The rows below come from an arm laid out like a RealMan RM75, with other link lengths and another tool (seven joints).
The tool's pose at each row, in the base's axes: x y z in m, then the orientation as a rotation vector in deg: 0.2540, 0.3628, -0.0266, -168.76, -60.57, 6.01; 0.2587, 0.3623, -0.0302, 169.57, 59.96, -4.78; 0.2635, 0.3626, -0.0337, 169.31, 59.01, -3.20; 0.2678, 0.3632, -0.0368, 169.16, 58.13, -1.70; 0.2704, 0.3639, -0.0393, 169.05, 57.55, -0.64; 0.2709, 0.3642, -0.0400, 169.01, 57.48, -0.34; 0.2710, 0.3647, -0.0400, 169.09, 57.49, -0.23; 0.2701, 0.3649, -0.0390, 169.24, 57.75, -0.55
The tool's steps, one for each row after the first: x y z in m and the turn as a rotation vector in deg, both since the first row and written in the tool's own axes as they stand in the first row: 0.0035, 0.0035, 0.0033, -0.89, 0.53, 0.56; 0.0076, 0.0064, 0.0065, -1.77, 1.28, 1.09; 0.0115, 0.0088, 0.0093, -2.50, 2.03, 1.60; 0.0141, 0.0100, 0.0116, -3.00, 2.58, 1.94; 0.0147, 0.0101, 0.0122, -3.12, 2.74, 1.97; 0.0151, 0.0098, 0.0122, -3.07, 2.83, 1.98; 0.0145, 0.0090, 0.0113, -2.80, 2.71, 1.85
